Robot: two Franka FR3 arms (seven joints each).
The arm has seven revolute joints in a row. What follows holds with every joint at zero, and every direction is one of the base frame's.
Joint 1 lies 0.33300 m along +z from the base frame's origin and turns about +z.
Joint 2 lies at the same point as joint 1 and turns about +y.
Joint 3 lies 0.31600 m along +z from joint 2 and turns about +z.
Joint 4 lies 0.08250 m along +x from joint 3 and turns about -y.
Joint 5 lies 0.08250 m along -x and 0.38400 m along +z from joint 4 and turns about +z.
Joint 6 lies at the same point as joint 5 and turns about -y.
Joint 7 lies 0.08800 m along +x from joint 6 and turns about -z.
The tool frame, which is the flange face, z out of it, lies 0.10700 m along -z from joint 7; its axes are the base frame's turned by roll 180.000, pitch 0.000 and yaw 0.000 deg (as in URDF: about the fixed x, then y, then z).
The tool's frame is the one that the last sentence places.
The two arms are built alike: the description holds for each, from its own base.
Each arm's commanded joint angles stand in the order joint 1, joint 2, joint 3, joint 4, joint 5, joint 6, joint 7.
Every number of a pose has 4 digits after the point.
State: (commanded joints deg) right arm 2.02 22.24 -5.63 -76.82 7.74 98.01 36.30; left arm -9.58 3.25 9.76 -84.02 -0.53 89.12 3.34
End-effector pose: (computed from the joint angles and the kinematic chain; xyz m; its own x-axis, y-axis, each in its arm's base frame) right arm 0.6740 -0.0184 0.5081 0.7583 -0.6480 -0.0708 -0.6518 -0.7554 -0.0673; left arm 0.5711 -0.0023 0.6409 0.9979 -0.0559 0.0330 -0.0558 -0.9984 -0.0023
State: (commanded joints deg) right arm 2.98 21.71 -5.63 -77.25 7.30 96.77 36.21; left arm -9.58 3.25 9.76 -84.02 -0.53 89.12 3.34
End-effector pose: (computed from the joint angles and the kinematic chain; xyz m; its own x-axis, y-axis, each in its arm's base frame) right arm 0.6696 -0.0078 0.5088 0.7704 -0.6322 -0.0827 -0.6368 -0.7694 -0.0504; left arm 0.5711 -0.0023 0.6409 0.9979 -0.0559 0.0330 -0.0558 -0.9984 -0.0023
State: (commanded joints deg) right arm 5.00 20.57 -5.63 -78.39 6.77 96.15 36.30; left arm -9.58 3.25 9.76 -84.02 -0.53 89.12 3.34
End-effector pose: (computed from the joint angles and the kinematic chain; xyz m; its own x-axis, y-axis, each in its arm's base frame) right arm 0.6630 0.0144 0.5116 0.7913 -0.6052 -0.0871 -0.6097 -0.7917 -0.0380; left arm 0.5711 -0.0023 0.6409 0.9979 -0.0559 0.0330 -0.0558 -0.9984 -0.0023
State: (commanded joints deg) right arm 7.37 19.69 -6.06 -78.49 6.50 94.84 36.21; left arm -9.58 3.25 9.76 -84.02 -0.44 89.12 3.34
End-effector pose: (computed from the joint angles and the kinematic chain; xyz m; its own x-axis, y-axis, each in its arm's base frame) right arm 0.6566 0.0369 0.5191 0.8131 -0.5749 -0.0910 -0.5792 -0.8147 -0.0284; left arm 0.5711 -0.0022 0.6409 0.9979 -0.0558 0.0329 -0.0557 -0.9984 -0.0039
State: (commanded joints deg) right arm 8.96 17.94 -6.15 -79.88 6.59 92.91 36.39; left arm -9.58 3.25 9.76 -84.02 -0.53 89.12 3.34
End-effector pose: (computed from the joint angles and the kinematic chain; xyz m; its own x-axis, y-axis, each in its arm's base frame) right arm 0.6438 0.0531 0.5248 0.8242 -0.5543 -0.1156 -0.5595 -0.8287 -0.0153; left arm 0.5711 -0.0023 0.6409 0.9979 -0.0559 0.0330 -0.0558 -0.9984 -0.0023
